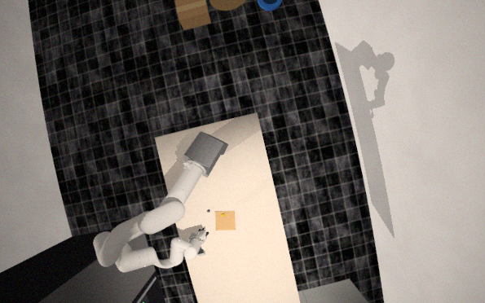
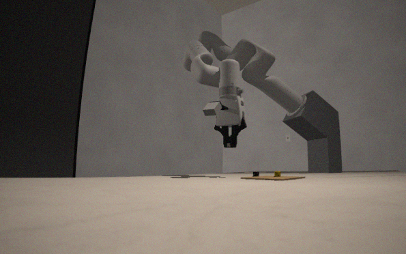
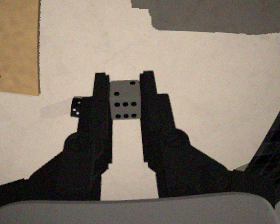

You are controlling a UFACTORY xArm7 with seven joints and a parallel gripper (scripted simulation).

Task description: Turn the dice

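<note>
The tan mat lies 14 cm to the left of my hand, 12 cm below it and 5 cm ahead of it. The rest, counted from my hand: pale die: 1 cm below; then yellow die: 15 cm to the left, 11 cm below, 1 cm ahead; then black die: 11 cm below, 8 cm to the left, 7 cm behind.
</note>
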